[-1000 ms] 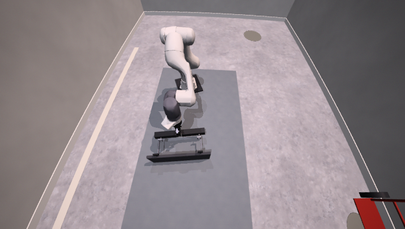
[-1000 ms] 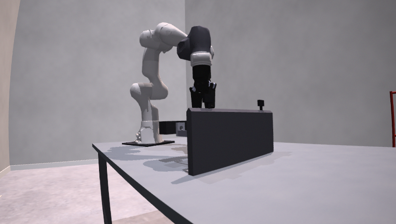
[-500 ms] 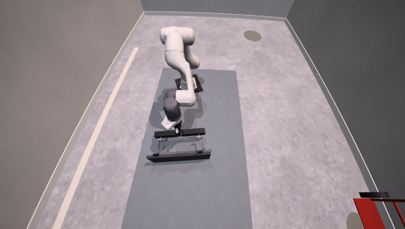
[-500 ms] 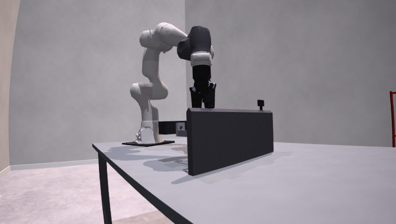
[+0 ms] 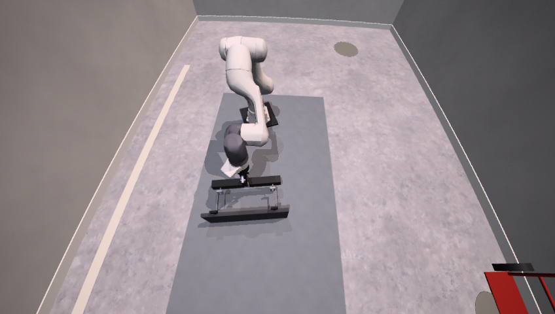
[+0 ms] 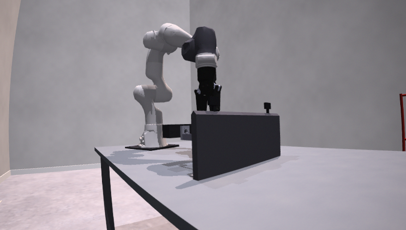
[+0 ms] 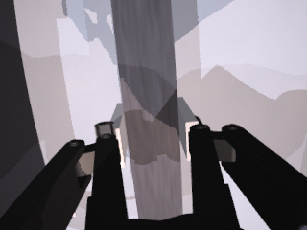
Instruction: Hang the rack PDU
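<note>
The rack PDU is 20 mm ahead of my hand and 30 mm below it. Also, from my hand: mounting panel (180 mm ahead, 10 mm to the left, 60 mm below).
</note>
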